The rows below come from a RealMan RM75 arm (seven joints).
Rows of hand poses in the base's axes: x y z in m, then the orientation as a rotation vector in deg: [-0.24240, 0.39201, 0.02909, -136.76, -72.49, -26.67]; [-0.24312, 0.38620, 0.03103, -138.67, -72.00, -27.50]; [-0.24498, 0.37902, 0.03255, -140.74, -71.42, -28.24]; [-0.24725, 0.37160, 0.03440, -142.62, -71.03, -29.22]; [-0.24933, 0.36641, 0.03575, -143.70, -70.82, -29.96]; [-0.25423, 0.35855, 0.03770, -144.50, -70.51, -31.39]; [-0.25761, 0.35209, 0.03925, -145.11, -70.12, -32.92]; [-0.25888, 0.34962, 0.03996, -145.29, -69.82, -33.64]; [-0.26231, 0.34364, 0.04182, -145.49, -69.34, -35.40]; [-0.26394, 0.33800, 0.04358, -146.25, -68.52, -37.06]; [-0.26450, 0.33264, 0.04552, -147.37, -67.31, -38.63]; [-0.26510, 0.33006, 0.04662, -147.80, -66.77, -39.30]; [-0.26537, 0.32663, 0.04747, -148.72, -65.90, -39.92]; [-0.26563, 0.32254, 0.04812, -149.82, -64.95, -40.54]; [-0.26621, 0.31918, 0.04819, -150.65, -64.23, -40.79]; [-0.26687, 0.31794, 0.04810, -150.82, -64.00, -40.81]
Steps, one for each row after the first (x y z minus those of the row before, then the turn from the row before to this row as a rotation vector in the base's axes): [-0.00072, -0.00581, 0.00194, -1.13, -0.84, -1.26]; [-0.00186, -0.00718, 0.00152, -1.25, -0.79, -1.35]; [-0.00227, -0.00742, 0.00185, -1.16, -0.97, -1.19]; [-0.00208, -0.00519, 0.00135, -0.65, -0.68, -0.69]; [-0.00490, -0.00786, 0.00195, -0.28, -1.06, -0.71]; [-0.00338, -0.00646, 0.00155, -0.09, -1.07, -0.68]; [-0.00127, -0.00247, 0.00071, 0.09, -0.45, -0.33]; [-0.00343, -0.00598, 0.00186, 0.28, -1.12, -0.57]; [-0.00163, -0.00564, 0.00176, -0.03, -1.08, -0.99]; [-0.00056, -0.00536, 0.00194, -0.16, -0.99, -1.35]; [-0.00060, -0.00258, 0.00110, -0.03, -0.41, -0.56]; [-0.00027, -0.00343, 0.00085, -0.27, -0.38, -0.95]; [-0.00026, -0.00409, 0.00065, -0.39, -0.40, -1.07]; [-0.00058, -0.00336, 0.00007, -0.31, -0.15, -0.78]; [-0.00066, -0.00124, -0.00009, -0.03, 0.01, -0.20]
